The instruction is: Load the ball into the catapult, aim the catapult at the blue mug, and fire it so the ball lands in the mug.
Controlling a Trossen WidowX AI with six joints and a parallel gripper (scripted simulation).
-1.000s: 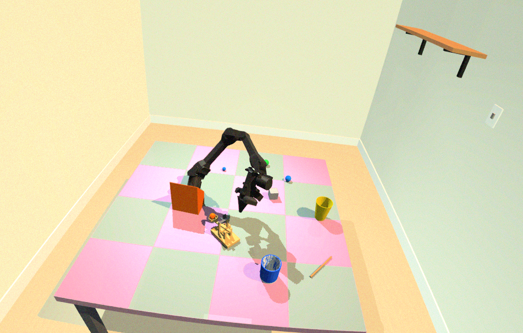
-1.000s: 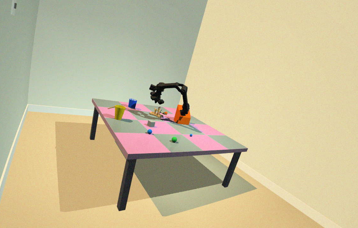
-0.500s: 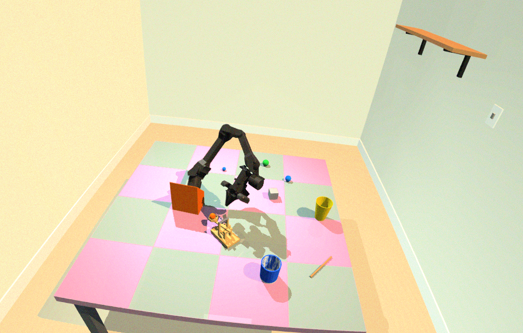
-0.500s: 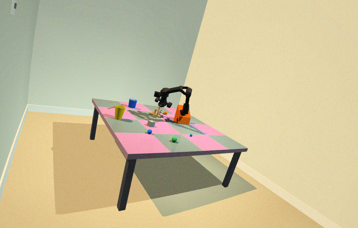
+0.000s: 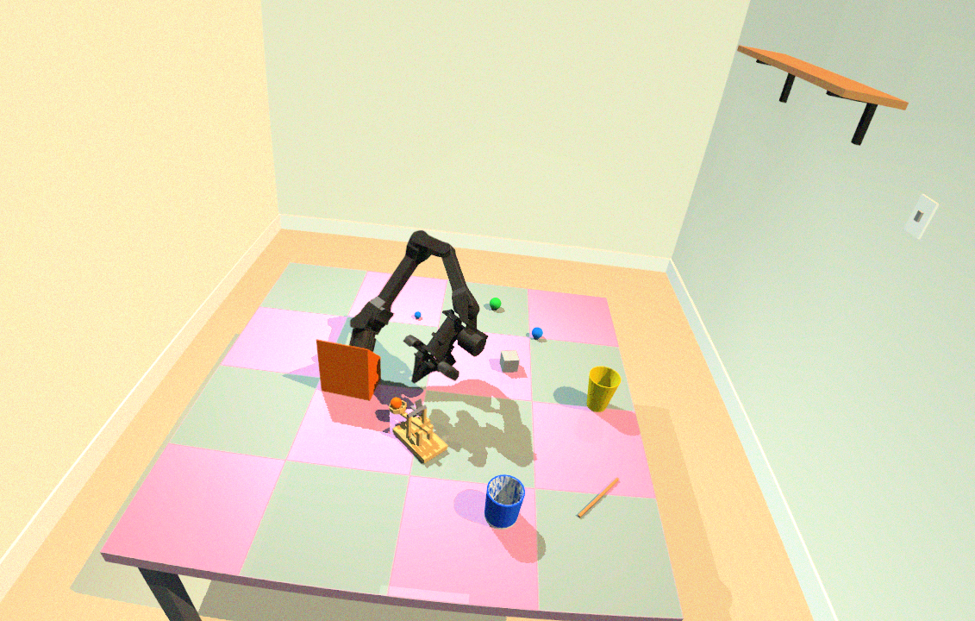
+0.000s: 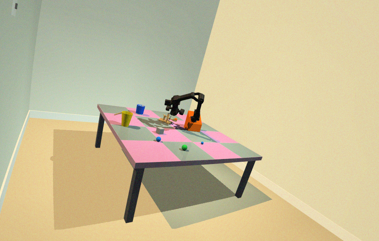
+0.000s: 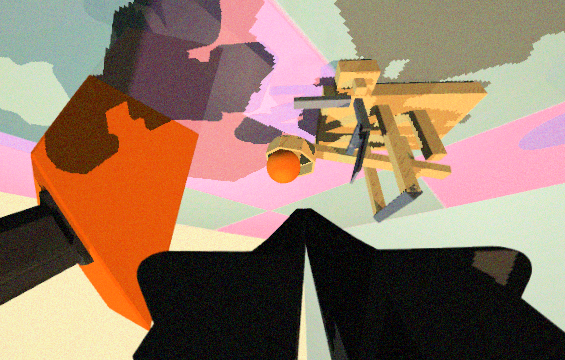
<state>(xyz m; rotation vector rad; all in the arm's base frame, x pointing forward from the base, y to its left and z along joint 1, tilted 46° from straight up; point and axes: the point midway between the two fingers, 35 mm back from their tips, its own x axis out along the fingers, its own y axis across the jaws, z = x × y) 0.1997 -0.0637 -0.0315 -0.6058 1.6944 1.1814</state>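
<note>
Right now my gripper tip is 40 mm past the orange ball, 30 mm to the left of it and 60 mm above it. From my gripper tip the other things lie so: grey cube 250 mm ahead, 290 mm to the left, 100 mm below; then yellow cup 540 mm ahead, 180 mm to the left, 90 mm below; then blue mug 300 mm ahead, 280 mm to the right, 90 mm below.
</note>
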